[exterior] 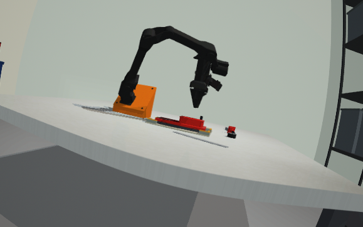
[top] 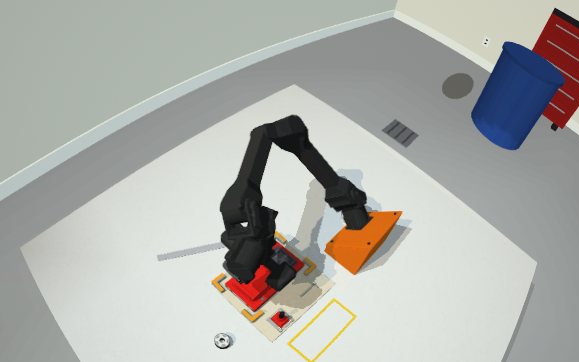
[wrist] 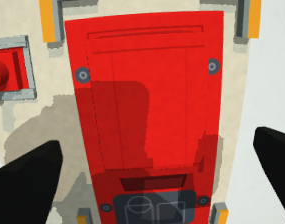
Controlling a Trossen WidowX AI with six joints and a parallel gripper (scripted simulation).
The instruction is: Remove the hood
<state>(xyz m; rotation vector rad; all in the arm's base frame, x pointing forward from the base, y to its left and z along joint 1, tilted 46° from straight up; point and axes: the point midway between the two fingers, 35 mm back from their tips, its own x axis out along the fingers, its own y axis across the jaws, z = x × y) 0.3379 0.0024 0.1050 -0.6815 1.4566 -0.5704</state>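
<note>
My gripper tip is 10 mm past the red hood and 50 mm above it. Round my gripper tip: grey ruler 60 mm ahead, 190 mm to the right, 90 mm below.
</note>
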